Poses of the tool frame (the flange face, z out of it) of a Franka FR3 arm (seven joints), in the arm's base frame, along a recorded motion.
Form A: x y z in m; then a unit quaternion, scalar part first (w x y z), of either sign.
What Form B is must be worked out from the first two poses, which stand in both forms.
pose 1, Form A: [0.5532 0.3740 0.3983 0.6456 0.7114 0.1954 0.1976]
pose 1, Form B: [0.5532 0.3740 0.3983 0.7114 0.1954 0.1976 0.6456]
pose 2, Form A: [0.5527 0.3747 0.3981 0.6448 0.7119 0.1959 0.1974]
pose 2, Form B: [0.5527 0.3747 0.3981 0.7119 0.1959 0.1974 0.6448]
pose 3, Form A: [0.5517 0.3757 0.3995 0.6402 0.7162 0.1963 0.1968]
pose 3, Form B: [0.5517 0.3757 0.3995 0.7162 0.1963 0.1968 0.6402]
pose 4, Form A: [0.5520 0.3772 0.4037 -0.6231 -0.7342 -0.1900 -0.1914]
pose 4, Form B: [0.5520 0.3772 0.4037 0.7342 0.1900 0.1914 0.6231]
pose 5, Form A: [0.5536 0.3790 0.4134 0.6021 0.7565 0.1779 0.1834]
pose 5, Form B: [0.5536 0.3790 0.4134 0.7565 0.1779 0.1834 0.6021]
